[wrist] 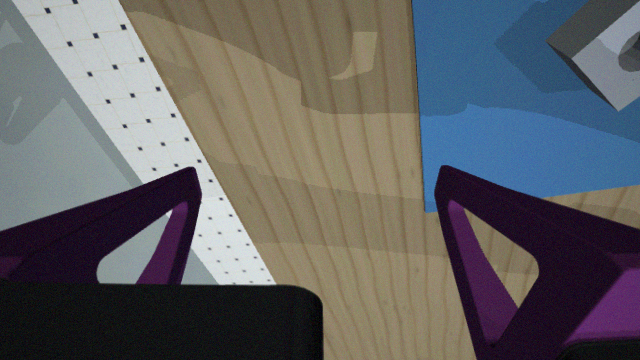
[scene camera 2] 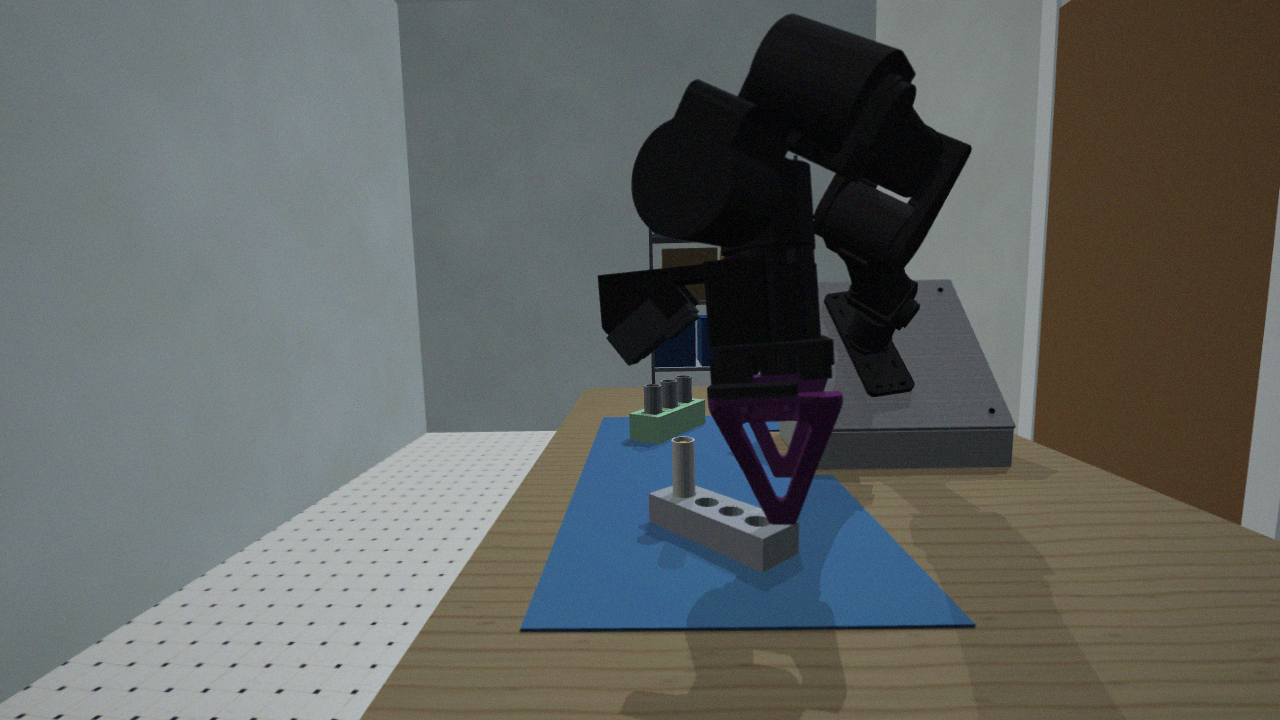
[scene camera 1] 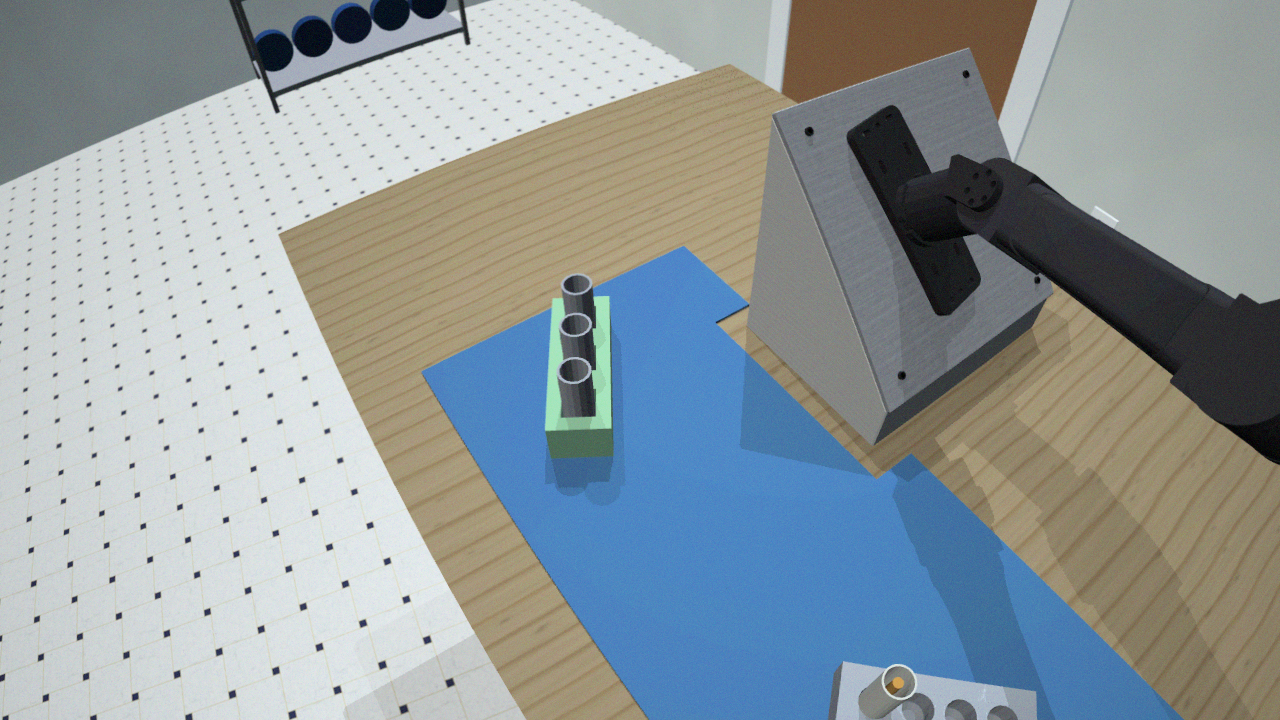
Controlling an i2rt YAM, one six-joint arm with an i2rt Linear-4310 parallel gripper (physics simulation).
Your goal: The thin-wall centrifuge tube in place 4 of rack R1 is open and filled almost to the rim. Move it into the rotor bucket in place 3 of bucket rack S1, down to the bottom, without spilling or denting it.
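Seen in the pictures: gripper, fingertip midpoint: (wrist: 318,179) (scene camera 2: 783,497); arm's base, origin of the base link: (scene camera 2: 865,341) (scene camera 1: 914,212).
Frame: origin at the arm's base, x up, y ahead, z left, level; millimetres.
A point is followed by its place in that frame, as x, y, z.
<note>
The pale, thin-walled open tube (scene camera 1: 883,695) @[-82, 342, 251] (scene camera 2: 682,469) @[-105, 333, 264] stands upright in an end hole of the light grey rack (scene camera 1: 1023,701) @[-137, 245, 338] (scene camera 2: 720,532) @[-148, 306, 332] (wrist: 616,85) @[-137, 251, 345]; the other three holes are empty. Amber liquid shows inside its mouth in scene camera 1. The green bucket rack (scene camera 1: 579,442) @[-144, 346, -87] (scene camera 2: 646,428) @[-146, 342, -84] holds three dark grey open buckets in a row; I cannot read any place numbers. My purple-fingered gripper (scene camera 2: 782,497) @[-43, 305, 512] (wrist: 318,179) @[-43, 305, 512] is open and empty. In scene camera 2 its fingers overlap the rack's right end, away from the tube; the tube does not show in the wrist view.
Both racks stand on the blue mat (scene camera 1: 698,555) @[-170, 332, 60] (scene camera 2: 626,591) @[-170, 402, 390] (wrist: 480,145) @[-170, 204, 418] on the wooden table (scene camera 1: 501,188) @[-173, 165, -513] (scene camera 2: 1074,582) @[-173, 11, 420] (wrist: 320,150) @[-173, 235, 543]. The arm's slanted grey base block (scene camera 1: 805,295) @[-67, 111, -33] (scene camera 2: 895,445) @[-138, 3, 104] stands beside the mat. The table edge drops to the tiled floor on the left.
</note>
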